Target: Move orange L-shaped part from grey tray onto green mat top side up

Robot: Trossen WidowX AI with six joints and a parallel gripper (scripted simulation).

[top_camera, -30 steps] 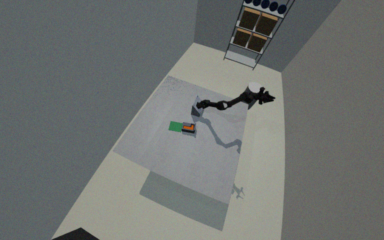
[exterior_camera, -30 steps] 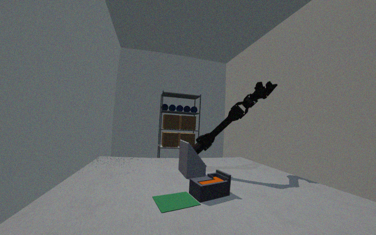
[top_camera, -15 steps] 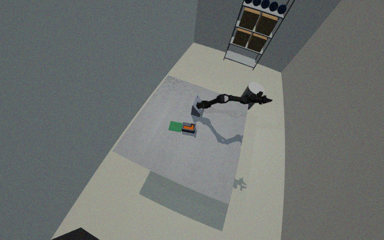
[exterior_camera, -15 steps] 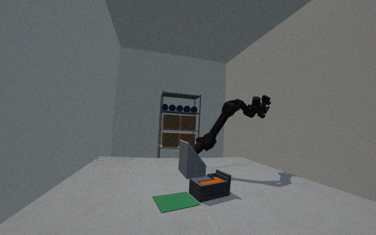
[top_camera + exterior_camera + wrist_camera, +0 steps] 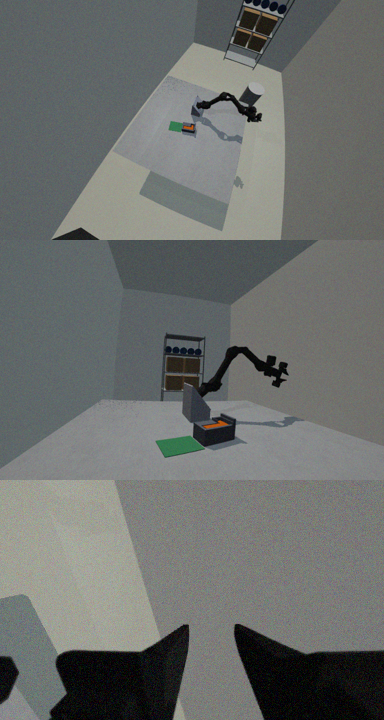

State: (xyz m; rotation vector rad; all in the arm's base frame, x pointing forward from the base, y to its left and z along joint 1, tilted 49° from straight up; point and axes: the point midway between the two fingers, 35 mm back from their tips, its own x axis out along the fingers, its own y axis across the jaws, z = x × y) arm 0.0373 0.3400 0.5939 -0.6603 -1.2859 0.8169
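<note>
My gripper tip is 72 cm to the left of the orange l-shaped part, 22 cm short of it and 21 cm above it. The rest, counted from my gripper tip: green mat 89 cm to the right, 27 cm below, 24 cm ahead.
</note>
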